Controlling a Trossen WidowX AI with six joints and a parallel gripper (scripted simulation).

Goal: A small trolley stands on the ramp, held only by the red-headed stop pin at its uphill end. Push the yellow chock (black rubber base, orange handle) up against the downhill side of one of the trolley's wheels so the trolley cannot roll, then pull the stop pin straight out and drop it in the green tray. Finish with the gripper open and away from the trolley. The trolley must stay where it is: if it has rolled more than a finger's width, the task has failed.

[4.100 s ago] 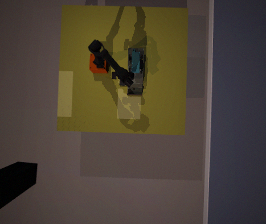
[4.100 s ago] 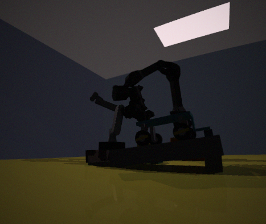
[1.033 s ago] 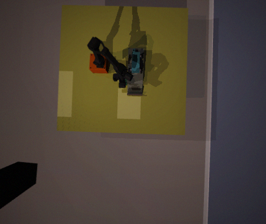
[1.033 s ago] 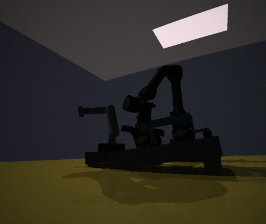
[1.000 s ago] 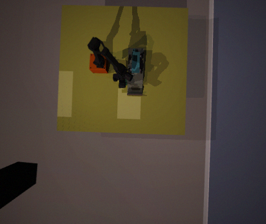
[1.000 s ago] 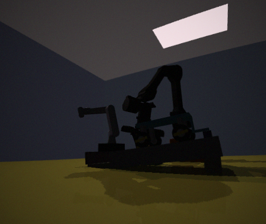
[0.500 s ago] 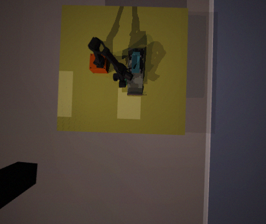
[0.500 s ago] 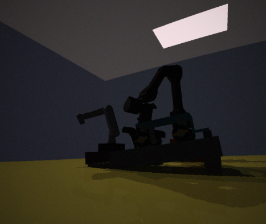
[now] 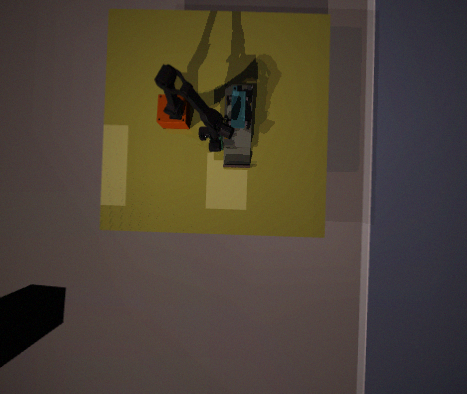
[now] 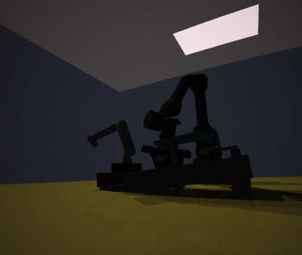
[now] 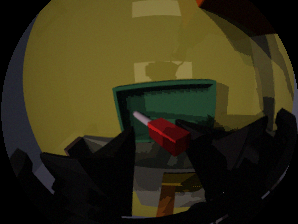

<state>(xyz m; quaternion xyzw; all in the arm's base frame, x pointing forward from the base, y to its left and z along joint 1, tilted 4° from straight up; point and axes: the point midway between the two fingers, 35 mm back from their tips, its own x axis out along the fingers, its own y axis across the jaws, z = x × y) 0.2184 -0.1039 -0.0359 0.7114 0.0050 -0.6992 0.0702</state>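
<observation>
The red-headed stop pin is right at my gripper tip. The rest, counted from my gripper tip: yellow chock (6 cm ahead, 4 cm to the left, 4 cm above); trolley (15 cm to the left, 11 cm ahead, 7 cm above).
</observation>
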